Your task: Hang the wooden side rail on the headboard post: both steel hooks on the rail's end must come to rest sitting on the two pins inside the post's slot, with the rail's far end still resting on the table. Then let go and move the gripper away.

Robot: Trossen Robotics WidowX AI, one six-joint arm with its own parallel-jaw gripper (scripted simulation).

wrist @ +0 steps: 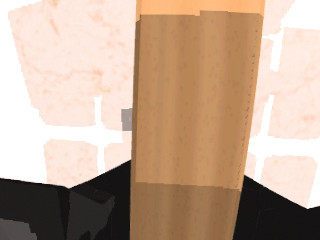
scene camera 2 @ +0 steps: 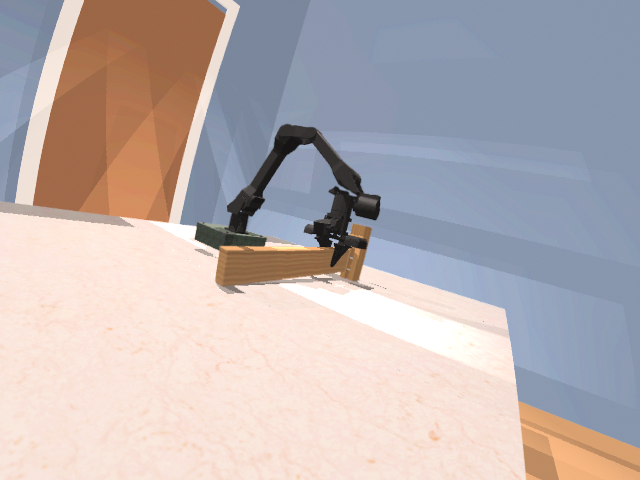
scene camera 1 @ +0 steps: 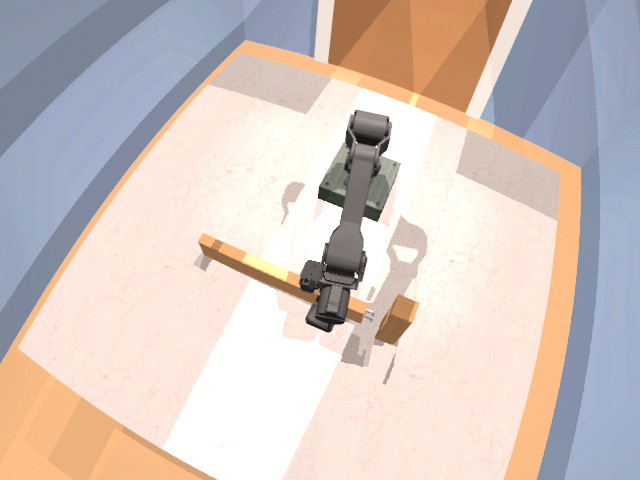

The pictures show: my gripper, a wooden side rail and a headboard post.
My gripper is seen too in the wrist view and in scene camera 1.
